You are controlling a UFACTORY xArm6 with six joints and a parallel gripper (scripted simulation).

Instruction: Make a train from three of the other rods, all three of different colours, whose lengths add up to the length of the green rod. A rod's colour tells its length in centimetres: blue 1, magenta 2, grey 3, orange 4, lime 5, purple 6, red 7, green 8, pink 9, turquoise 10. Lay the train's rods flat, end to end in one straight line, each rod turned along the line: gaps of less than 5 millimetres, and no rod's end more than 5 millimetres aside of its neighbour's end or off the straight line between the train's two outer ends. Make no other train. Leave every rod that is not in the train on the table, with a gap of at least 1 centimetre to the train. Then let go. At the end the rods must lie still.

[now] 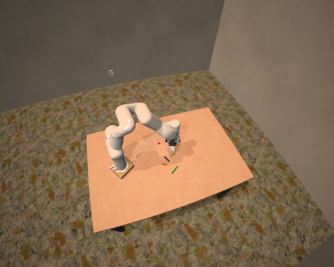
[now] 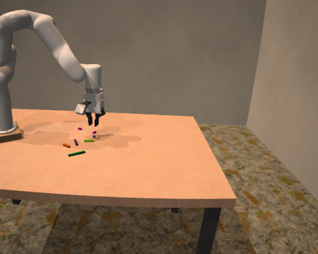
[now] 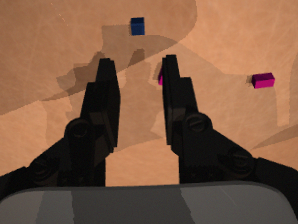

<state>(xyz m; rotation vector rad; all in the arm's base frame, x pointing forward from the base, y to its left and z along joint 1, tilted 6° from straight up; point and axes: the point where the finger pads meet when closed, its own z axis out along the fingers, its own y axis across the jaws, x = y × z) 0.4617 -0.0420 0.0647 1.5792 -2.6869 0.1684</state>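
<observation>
Now: hand 8 cm above the blue rod. Round my hand: orange rod 13 cm behind, 10 cm to the right, 8 cm below; lime rod 8 cm below, 5 cm to the right, 3 cm behind; purple rod 9 cm behind, 8 cm below, 6 cm to the right.
</observation>
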